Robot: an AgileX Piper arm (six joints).
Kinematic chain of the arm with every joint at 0, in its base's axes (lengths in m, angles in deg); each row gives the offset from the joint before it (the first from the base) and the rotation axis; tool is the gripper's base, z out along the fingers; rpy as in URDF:
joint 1: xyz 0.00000 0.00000 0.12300 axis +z
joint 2: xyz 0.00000 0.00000 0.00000 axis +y
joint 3: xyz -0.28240 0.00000 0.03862 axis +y
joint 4: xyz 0.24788 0.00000 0.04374 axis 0.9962 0 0.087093
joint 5: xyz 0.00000 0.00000 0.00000 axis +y
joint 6: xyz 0.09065 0.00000 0.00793 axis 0.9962 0 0.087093
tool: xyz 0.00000 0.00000 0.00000 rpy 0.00 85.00 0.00
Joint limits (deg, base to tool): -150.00..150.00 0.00..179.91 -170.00..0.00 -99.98..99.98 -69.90..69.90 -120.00..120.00
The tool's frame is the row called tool.
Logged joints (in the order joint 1, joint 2, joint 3, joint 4, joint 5, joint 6), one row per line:
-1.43 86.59 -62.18 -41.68 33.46 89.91
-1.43 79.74 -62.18 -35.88 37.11 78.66
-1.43 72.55 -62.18 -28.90 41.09 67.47
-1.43 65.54 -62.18 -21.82 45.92 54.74
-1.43 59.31 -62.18 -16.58 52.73 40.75
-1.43 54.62 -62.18 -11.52 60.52 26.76
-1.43 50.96 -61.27 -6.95 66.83 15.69
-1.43 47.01 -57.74 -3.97 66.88 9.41
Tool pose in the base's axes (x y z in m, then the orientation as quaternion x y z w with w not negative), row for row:
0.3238 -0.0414 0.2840 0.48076 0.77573 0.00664 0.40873
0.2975 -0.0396 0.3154 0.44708 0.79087 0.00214 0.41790
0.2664 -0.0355 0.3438 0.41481 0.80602 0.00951 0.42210
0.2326 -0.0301 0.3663 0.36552 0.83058 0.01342 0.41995
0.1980 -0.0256 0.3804 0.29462 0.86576 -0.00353 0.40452
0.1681 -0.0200 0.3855 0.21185 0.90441 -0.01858 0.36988
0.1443 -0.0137 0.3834 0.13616 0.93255 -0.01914 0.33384
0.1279 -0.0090 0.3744 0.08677 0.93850 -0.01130 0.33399
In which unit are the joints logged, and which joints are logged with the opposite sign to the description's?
The joints are logged in degrees. Opposite sign: none.
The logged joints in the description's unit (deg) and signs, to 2 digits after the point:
-1.43 86.59 -62.18 -41.68 33.46 89.91
-1.43 79.74 -62.18 -35.88 37.11 78.66
-1.43 72.55 -62.18 -28.90 41.09 67.47
-1.43 65.54 -62.18 -21.82 45.92 54.74
-1.43 59.31 -62.18 -16.58 52.73 40.75
-1.43 54.62 -62.18 -11.52 60.52 26.76
-1.43 50.96 -61.27 -6.95 66.83 15.69
-1.43 47.01 -57.74 -3.97 66.88 9.41

